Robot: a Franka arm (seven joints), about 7 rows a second.
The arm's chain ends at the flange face. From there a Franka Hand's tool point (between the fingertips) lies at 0.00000 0.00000 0.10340 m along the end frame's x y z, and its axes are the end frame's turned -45 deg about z.
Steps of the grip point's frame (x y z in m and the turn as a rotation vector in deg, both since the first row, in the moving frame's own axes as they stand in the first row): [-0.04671, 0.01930, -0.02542, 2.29, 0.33, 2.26]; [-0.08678, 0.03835, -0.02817, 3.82, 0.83, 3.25]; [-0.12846, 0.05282, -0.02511, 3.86, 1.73, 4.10]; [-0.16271, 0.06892, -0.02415, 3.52, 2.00, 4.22]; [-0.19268, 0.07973, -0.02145, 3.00, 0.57, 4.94]
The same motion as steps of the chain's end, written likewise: [-0.01695, 0.05007, -0.02534, 1.85, -1.39, 2.26]; [-0.03060, 0.09451, -0.02793, 3.29, -2.11, 3.25]; [-0.05103, 0.13540, -0.02483, 3.95, -1.51, 4.10]; [-0.06464, 0.17089, -0.02389, 3.90, -1.07, 4.22]; [-0.07697, 0.19730, -0.02130, 2.52, -1.72, 4.94]
